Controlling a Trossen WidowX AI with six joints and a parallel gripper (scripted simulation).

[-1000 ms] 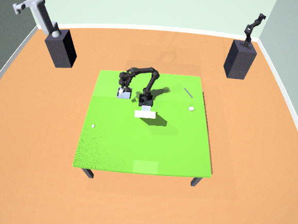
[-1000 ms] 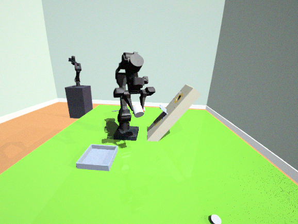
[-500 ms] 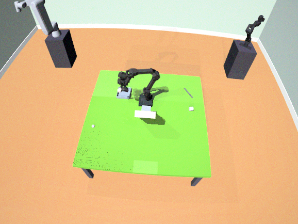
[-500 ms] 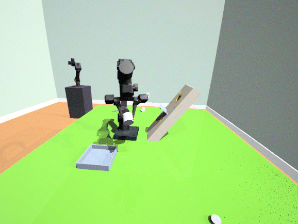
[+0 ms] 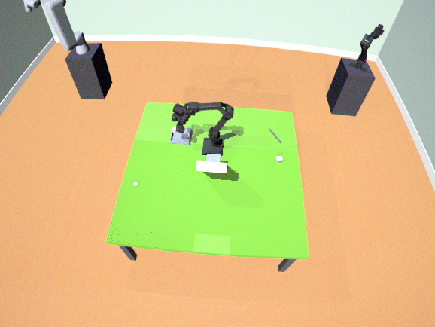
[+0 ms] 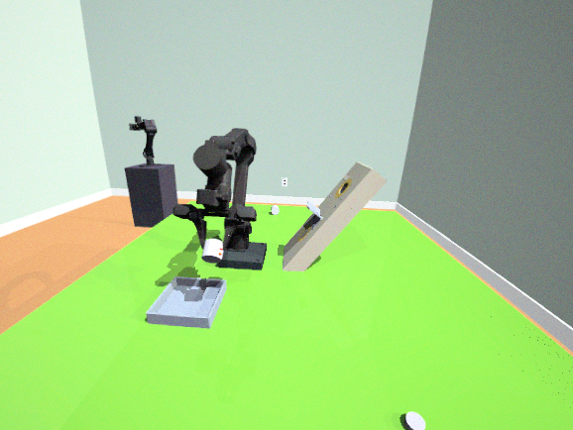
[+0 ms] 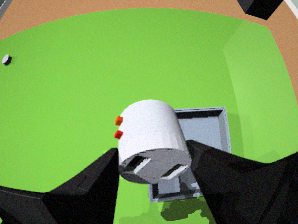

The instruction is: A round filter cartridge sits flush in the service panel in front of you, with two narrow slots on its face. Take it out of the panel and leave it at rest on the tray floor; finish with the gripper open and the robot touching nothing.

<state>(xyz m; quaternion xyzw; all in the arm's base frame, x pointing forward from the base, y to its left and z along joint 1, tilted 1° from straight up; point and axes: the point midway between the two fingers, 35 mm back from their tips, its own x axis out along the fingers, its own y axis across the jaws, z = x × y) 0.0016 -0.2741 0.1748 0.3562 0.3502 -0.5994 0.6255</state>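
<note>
My gripper tip is 80 mm past the grey tray, 10 mm to the right of it and 170 mm above it. From my gripper tip the other things lie so: round filter cartridge (right at my gripper tip); then service panel (320 mm ahead, 290 mm to the left, 10 mm above); then small white cube (100 mm ahead, 780 mm to the left, 150 mm below).
</note>
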